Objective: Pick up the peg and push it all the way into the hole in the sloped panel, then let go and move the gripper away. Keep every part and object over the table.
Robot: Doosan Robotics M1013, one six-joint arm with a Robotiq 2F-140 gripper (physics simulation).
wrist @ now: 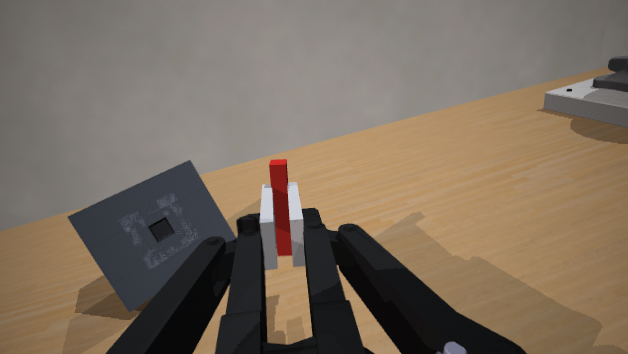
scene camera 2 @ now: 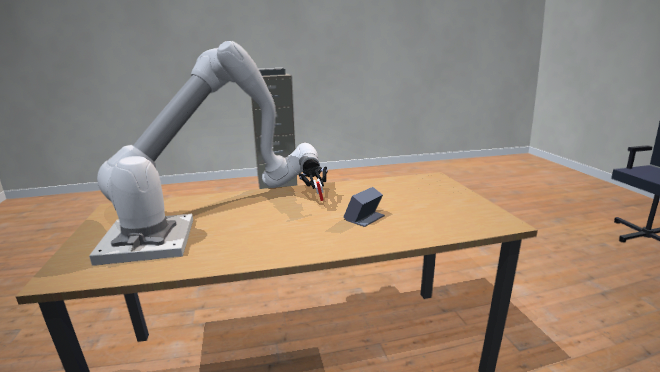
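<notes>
A red square peg is held between the white pads of my gripper, which is shut on it. The peg's far end sticks out past the pads. In the scene view the gripper is tilted, and the peg points down and toward the front, above the table and left of the panel. The dark grey sloped panel stands on the table. In the wrist view it is left of the peg, apart from it, and its dark square hole faces the camera. A gripper link covers the panel's lower right edge.
The wooden table bears the robot's white base plate at the left in the scene view. A dark cabinet stands behind the table. An office chair stands on the floor at the right.
</notes>
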